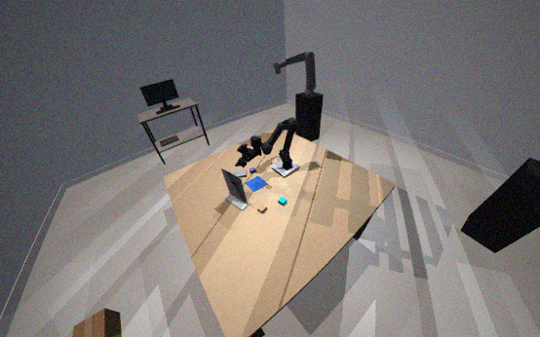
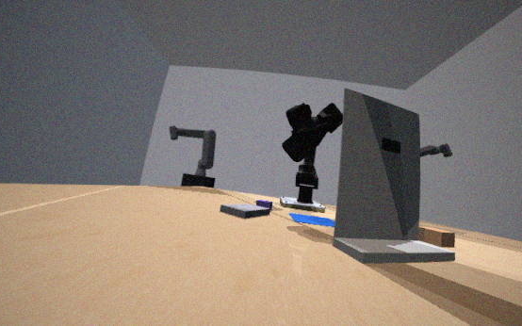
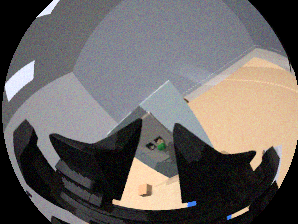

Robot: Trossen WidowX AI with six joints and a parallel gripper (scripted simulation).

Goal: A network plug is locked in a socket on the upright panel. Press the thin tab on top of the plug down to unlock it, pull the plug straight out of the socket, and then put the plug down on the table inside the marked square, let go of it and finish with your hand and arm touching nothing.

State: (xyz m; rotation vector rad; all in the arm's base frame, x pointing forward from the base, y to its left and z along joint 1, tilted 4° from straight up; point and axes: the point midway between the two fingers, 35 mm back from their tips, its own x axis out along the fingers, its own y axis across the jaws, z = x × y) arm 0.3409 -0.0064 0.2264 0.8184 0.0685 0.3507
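The network plug is 70 mm to the left of my gripper tip, 60 mm below it and 50 mm ahead of it. The rest, counted from my gripper tip: blue marked square: 230 mm below, 110 mm behind; grey upright panel: 120 mm below, 80 mm to the left, 60 mm ahead; flat grey slab: 220 mm below, 170 mm to the right, 50 mm behind.
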